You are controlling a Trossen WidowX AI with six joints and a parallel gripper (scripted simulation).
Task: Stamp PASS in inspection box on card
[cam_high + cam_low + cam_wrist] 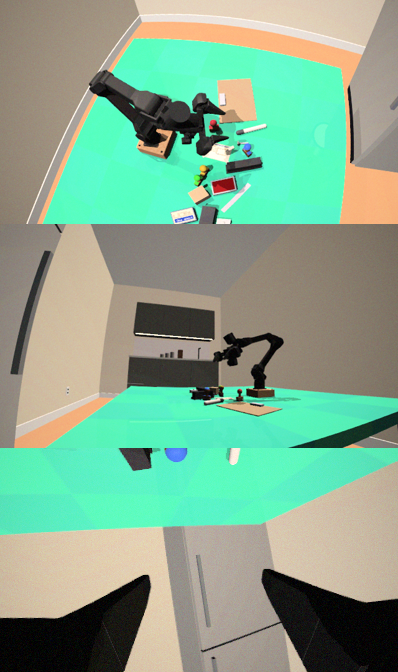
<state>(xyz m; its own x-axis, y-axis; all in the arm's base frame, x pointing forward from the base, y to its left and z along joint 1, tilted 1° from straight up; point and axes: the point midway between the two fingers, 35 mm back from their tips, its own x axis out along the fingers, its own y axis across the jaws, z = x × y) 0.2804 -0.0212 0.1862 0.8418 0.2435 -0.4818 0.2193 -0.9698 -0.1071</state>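
The green-knobbed stamp lies 20 cm below my gripper tip, 13 cm to the right of it and 10 cm behind it. From my gripper tip the other things lie so: blue-knobbed stamp 20 cm below, 7 cm ahead, 1 cm to the left; small tool 21 cm below, 5 cm to the left, 4 cm ahead; black bar 20 cm below, 7 cm ahead, 6 cm to the right.
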